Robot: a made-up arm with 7 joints.
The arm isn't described. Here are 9 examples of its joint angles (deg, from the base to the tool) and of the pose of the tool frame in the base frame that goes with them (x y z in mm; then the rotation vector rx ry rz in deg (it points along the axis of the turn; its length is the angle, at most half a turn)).
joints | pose
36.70 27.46 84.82 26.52 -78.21 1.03 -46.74 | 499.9 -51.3 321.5 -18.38 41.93 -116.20
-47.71 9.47 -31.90 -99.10 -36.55 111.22 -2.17 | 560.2 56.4 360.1 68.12 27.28 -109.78
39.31 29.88 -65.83 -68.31 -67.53 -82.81 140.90 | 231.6 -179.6 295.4 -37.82 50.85 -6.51
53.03 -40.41 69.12 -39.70 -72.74 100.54 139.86 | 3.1 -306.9 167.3 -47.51 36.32 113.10
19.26 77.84 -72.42 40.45 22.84 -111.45 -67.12 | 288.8 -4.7 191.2 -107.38 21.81 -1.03
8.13 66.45 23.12 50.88 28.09 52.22 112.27 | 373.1 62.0 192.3 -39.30 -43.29 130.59
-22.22 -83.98 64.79 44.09 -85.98 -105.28 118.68 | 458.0 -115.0 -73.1 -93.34 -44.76 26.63
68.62 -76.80 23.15 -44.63 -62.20 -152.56 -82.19 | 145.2 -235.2 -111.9 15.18 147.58 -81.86
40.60 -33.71 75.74 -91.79 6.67 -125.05 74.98 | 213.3 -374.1 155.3 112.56 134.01 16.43
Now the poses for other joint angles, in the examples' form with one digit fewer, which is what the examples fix.
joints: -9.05 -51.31 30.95 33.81 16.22 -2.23 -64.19
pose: 310 -234 195 134.0 26.6 -51.1
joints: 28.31 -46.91 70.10 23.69 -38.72 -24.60 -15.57
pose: 211 -383 276 114.3 38.6 -42.1
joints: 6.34 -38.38 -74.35 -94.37 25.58 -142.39 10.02
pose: 480 -167 15 1.5 38.1 -89.8
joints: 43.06 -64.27 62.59 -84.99 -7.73 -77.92 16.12
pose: 85 -345 130 60.0 63.5 23.7
